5 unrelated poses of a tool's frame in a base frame.
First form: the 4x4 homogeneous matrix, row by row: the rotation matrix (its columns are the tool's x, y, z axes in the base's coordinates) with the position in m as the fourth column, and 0 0 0 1 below. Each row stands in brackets.
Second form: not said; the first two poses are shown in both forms.
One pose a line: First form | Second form
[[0.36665 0.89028 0.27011 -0.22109], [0.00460 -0.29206 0.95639 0.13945], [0.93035 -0.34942 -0.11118 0.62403], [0 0 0 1]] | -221.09 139.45 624.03; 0.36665 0.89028 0.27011; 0.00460 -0.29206 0.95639; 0.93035 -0.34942 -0.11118
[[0.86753 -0.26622 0.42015 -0.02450], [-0.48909 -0.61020 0.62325 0.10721], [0.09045 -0.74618 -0.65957 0.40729], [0 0 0 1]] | -24.50 107.21 407.29; 0.86753 -0.26622 0.42015; -0.48909 -0.61020 0.62325; 0.09045 -0.74618 -0.65957
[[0.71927 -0.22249 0.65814 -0.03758], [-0.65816 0.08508 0.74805 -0.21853], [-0.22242 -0.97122 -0.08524 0.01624], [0 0 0 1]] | -37.58 -218.53 16.24; 0.71927 -0.22249 0.65814; -0.65816 0.08508 0.74805; -0.22242 -0.97122 -0.08524
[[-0.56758 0.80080 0.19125 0.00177], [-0.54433 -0.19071 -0.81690 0.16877], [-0.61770 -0.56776 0.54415 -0.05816], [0 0 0 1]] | 1.77 168.77 -58.16; -0.56758 0.80080 0.19125; -0.54433 -0.19071 -0.81690; -0.61770 -0.56776 0.54415
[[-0.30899 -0.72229 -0.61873 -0.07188], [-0.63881 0.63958 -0.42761 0.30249], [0.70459 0.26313 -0.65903 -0.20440], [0 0 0 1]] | -71.88 302.49 -204.40; -0.30899 -0.72229 -0.61873; -0.63881 0.63958 -0.42761; 0.70459 0.26313 -0.65903
